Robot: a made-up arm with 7 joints.
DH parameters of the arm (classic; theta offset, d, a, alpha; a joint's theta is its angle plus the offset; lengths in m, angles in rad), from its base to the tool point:
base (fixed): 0 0.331 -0.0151 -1.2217
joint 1: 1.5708 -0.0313 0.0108 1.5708
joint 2: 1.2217 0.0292 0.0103 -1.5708
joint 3: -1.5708 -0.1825 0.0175 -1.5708
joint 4: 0 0.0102 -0.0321 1.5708
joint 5: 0 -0.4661 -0.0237 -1.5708
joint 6: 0 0.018 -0.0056 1.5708
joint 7: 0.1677 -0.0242 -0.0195 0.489
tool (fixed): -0.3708 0.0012 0 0
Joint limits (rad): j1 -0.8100..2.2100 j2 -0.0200..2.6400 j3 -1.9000..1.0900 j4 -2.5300..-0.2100 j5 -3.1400..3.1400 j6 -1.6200..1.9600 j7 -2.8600..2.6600
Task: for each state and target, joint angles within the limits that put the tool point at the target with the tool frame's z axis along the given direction. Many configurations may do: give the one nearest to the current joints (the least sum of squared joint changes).
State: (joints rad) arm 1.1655 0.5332 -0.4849 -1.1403 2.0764 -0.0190 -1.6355
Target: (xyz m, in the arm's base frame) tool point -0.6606 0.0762 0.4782 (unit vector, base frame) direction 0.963 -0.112 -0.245
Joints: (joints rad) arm 2.0151 0.8782 -0.7173 -0.5523 2.1103 0.4533 -1.3689
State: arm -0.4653 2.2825 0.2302 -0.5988 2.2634 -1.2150 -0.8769
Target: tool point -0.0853 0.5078 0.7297 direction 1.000 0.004 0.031
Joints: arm -0.8010 2.2285 0.0178 -0.2100 2.1014 -1.1203 -1.0898
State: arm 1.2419 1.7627 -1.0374 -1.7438 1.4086 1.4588 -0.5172
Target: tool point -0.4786 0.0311 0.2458 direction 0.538 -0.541 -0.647
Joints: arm 1.5475 1.7606 -1.4238 -1.9177 0.9924 1.6214 -0.3577
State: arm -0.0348 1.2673 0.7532 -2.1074 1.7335 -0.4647 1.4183
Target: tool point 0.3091 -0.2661 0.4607 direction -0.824 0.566 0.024
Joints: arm 0.0038 1.9851 0.7204 -2.4138 1.4569 -0.0342 1.0356
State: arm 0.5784 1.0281 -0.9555 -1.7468 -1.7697 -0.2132 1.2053
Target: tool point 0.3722 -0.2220 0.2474 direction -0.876 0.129 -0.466
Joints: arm 0.2184 0.4994 -0.6287 -2.3020 -1.7051 0.1142 1.2861
